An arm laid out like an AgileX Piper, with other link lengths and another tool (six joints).
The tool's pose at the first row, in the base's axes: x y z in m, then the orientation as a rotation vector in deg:
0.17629, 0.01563, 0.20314, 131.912, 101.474, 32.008
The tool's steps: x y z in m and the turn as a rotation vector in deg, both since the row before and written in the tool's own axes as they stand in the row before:
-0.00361, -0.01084, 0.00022, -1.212, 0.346, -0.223
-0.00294, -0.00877, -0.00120, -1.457, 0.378, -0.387
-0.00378, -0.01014, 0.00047, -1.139, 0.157, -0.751
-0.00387, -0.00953, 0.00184, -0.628, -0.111, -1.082
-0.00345, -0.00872, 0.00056, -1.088, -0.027, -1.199
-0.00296, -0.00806, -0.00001, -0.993, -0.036, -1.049
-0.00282, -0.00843, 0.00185, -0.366, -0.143, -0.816
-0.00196, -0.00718, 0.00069, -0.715, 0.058, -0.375
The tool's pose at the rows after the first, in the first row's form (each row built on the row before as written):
0.16595, 0.01514, 0.19831, 130.926, 101.033, 33.315
0.15709, 0.01459, 0.19546, 129.608, 100.599, 34.800
0.14768, 0.01369, 0.19016, 128.107, 100.645, 35.688
0.13954, 0.01253, 0.18371, 126.586, 101.241, 35.792
0.13166, 0.01130, 0.17874, 124.649, 101.656, 36.308
0.12427, 0.01018, 0.17452, 122.926, 101.966, 36.766
0.11761, 0.00925, 0.16842, 121.844, 102.420, 36.675
0.11159, 0.00872, 0.16402, 120.998, 102.312, 37.192

